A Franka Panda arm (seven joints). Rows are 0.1 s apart.
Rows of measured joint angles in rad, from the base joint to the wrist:
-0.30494, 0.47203, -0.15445, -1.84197, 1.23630, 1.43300, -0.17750
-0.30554, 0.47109, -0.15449, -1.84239, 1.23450, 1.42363, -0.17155
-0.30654, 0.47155, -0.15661, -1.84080, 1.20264, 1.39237, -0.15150
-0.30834, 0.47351, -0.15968, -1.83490, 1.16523, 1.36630, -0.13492
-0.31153, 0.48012, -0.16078, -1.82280, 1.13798, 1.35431, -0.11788
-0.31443, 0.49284, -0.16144, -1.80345, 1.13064, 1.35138, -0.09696
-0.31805, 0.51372, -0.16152, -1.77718, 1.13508, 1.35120, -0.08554
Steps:
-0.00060, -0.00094, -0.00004, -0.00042, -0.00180, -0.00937, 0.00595
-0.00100, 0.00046, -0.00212, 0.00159, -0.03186, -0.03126, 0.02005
-0.00180, 0.00196, -0.00307, 0.00590, -0.03741, -0.02607, 0.01658
-0.00319, 0.00661, -0.00110, 0.01210, -0.02725, -0.01199, 0.01704
-0.00290, 0.01272, -0.00066, 0.01935, -0.00734, -0.00293, 0.02092
-0.00362, 0.02088, -0.00008, 0.02627, 0.00444, -0.00018, 0.01142

